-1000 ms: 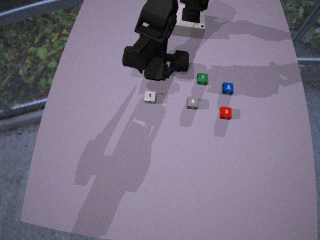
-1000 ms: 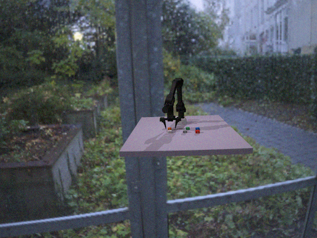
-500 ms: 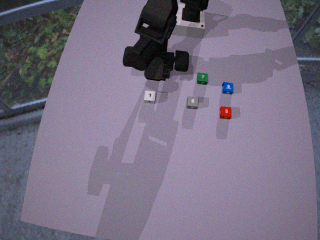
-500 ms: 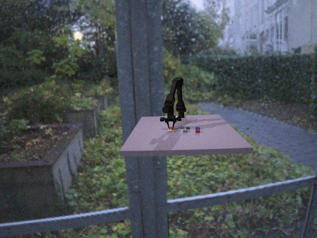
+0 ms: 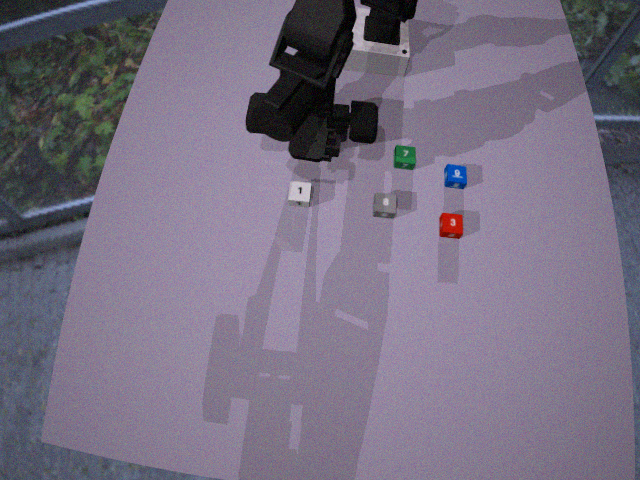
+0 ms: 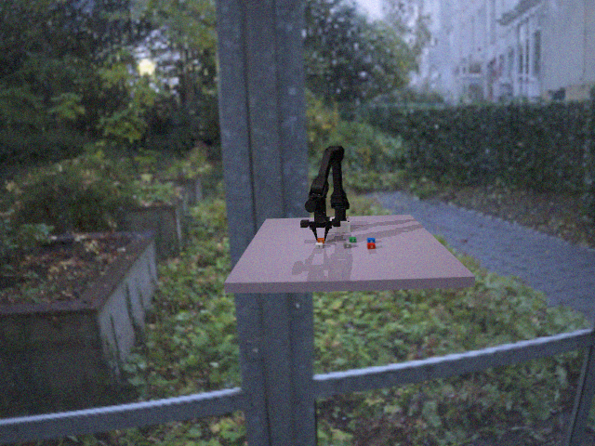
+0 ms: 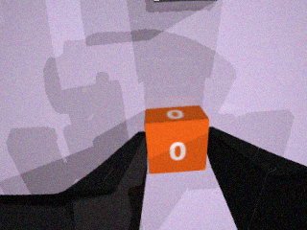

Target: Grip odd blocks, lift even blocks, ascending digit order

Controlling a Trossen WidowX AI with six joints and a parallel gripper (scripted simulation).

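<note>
My gripper tip is now right at the orange block. From my gripper tip the other things lie so: grey block (12 cm to the left, 9 cm ahead); then white 1 block (9 cm ahead, 1 cm to the right); then green block (15 cm to the left).
</note>
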